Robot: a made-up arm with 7 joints.
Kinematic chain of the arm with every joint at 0, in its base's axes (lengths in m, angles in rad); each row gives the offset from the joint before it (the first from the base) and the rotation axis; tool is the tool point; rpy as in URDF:
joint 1: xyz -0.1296 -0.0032 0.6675 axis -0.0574 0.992 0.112
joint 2: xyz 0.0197 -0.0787 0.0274 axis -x
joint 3: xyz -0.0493 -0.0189 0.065 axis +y
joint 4: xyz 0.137 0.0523 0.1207 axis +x
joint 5: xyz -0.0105 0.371 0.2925 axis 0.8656 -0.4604 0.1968
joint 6: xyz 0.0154 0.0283 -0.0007 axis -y
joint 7: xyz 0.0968 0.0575 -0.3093 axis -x
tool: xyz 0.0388 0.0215 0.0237 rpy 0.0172 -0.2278 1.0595
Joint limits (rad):
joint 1: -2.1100..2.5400
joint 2: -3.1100..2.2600
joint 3: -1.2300..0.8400
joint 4: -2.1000..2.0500
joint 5: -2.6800..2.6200
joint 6: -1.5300..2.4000
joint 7: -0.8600..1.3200
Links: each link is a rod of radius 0.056 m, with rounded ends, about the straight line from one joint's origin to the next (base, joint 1, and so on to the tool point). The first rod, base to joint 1, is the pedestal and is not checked.
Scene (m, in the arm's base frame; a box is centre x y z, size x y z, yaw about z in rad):
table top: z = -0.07
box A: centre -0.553 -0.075 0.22 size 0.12 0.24 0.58 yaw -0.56
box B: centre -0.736 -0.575 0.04 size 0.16 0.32 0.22 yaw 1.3
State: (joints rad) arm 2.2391 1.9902 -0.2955 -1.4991 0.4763 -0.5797 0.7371
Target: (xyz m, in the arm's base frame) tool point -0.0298 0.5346 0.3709
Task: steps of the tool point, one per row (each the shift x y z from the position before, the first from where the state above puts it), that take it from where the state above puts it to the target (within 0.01 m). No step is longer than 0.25 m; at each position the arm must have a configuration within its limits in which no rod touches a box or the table.
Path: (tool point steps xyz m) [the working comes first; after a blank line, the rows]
Joints at the target: 1.2762 0.4850 -1.2300 -0.9192 0.4420 0.1994 0.7230
Straight joint move there: touches box A.

1: -0.0489 0.1460 -0.1039
2: 0.0433 0.1951 -0.0663
3: 0.1185 0.1999 0.0186
4: 0.1400 0.1629 0.1218
5: -0.0376 -0.0020 -0.0586
6: -0.0561 0.0482 -0.0253
7: -0.0442 0.0949 0.0259
8: -0.0042 0.1189 0.0879

